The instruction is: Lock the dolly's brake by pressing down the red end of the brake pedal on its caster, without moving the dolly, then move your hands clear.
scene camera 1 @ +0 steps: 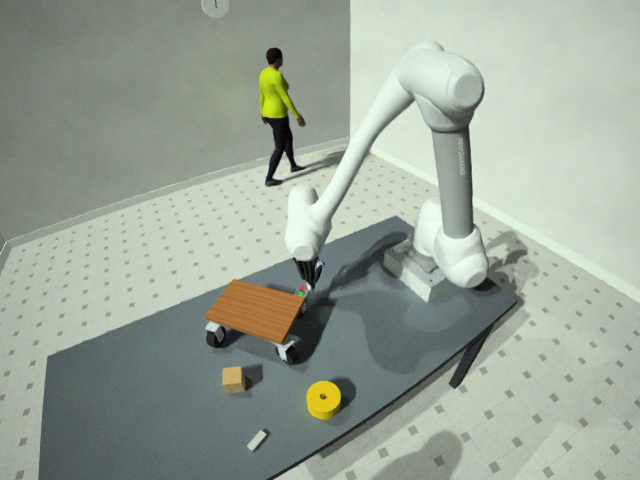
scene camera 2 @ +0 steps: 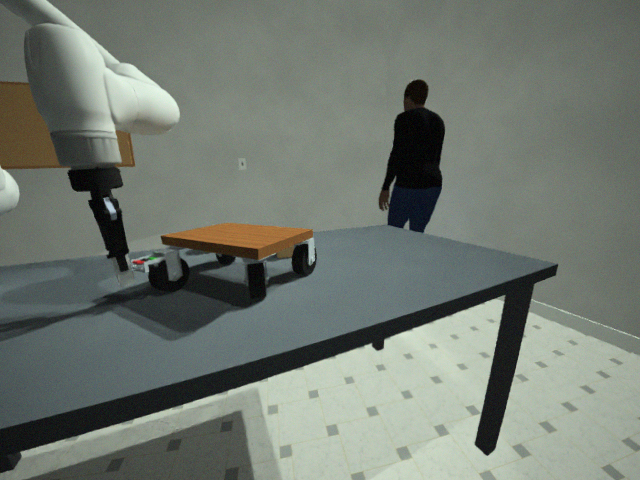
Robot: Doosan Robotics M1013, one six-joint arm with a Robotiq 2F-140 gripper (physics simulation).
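Places are measured from the arm's base along level axes (x up, y right, z ahead), in centimetres.
Pixels of known places: gripper, fingertip midpoint: (scene camera 1: 311,294) (scene camera 2: 127,284); arm's base at its link origin: (scene camera 1: 428,255).
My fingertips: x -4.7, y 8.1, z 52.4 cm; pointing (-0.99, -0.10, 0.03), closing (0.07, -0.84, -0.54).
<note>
Ahead of a thing's pixels: the offset from my fingertips to its top centre. "spot": to the spot under its first point. Level surfaces: height alone.
The dolly @(spot: dy -5.2, dx +8.3, dz +23.5 cm) (scene camera 1: 255,310) (scene camera 2: 237,238) has a flat wooden deck and stands upright on its casters on the table. The brake pedal, with a red end @(spot: dy +0.5, dx +4.9, dz +2.9 cm) (scene camera 1: 303,287) (scene camera 2: 138,261) and a green end @(spot: dy -1.7, dx +4.6, dz +5.1 cm) (scene camera 1: 300,293) (scene camera 2: 153,258), sticks out from the caster @(dy -3.8, dx +6.2, dz +6.9 cm) (scene camera 2: 169,274) at the dolly's corner nearest the robot base. The red end is the outer one. My gripper (scene camera 1: 310,287) (scene camera 2: 124,279) is shut and empty, pointing down. Its tips are right beside the red end, reaching lower than it in the scene camera 2 view. I cannot tell whether they touch it.
On the table @(dx -4.1 cm) (scene camera 1: 129,387) (scene camera 2: 387,273) are a tan block @(dy -22.0, dx +1.9, dz +38.3 cm) (scene camera 1: 233,379), a yellow ring-shaped disc @(dy -40.7, dx +1.5, dz +15.4 cm) (scene camera 1: 323,400) and a small pale block @(dy -42.9, dx -2.9, dz +38.2 cm) (scene camera 1: 256,440). A person in a yellow top (scene camera 1: 273,93) and a person in black (scene camera 2: 418,147) are beyond the table.
</note>
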